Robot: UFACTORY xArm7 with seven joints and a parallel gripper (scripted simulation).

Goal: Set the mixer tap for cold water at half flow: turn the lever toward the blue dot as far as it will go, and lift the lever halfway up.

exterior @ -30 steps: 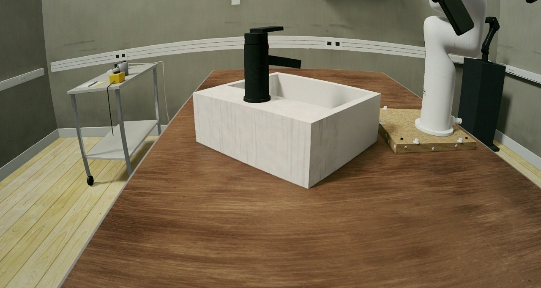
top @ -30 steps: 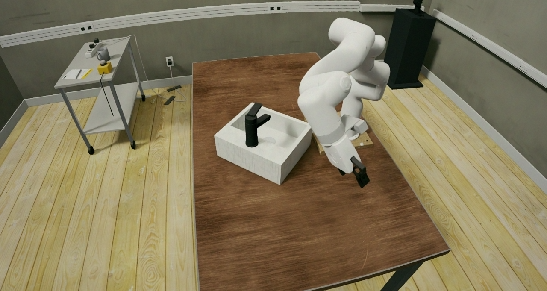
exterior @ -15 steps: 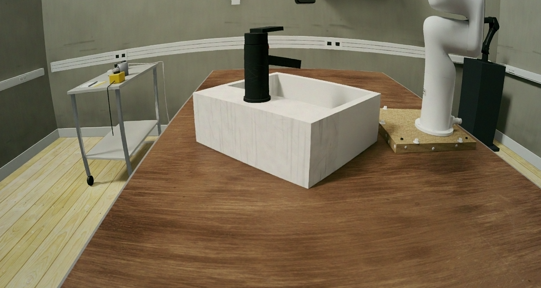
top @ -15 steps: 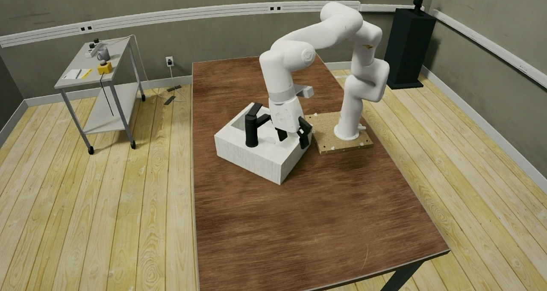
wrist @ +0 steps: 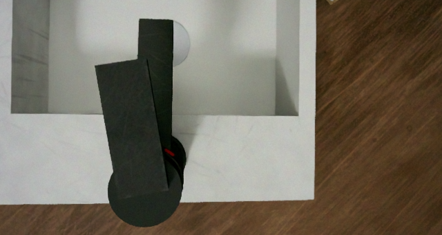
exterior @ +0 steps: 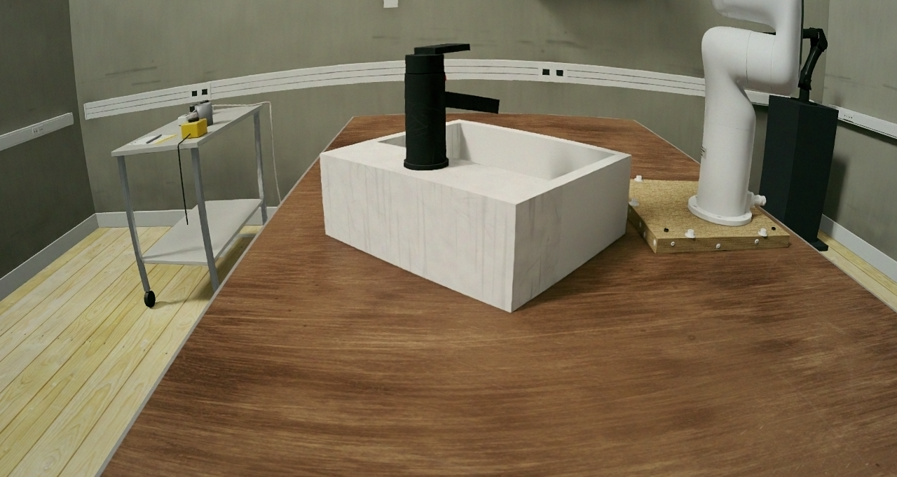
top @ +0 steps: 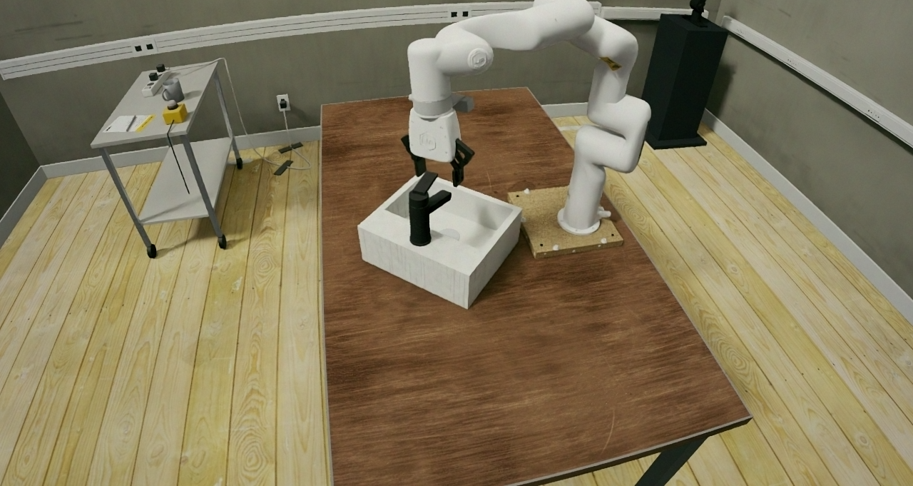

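My gripper is now 2 cm short of the lever, 9 cm to the left of it and 8 cm above it. From my hand the other things lie so: black mixer tap: 3 cm ahead, 8 cm to the right, 13 cm below; then white sink block: 4 cm behind, 15 cm to the right, 31 cm below.
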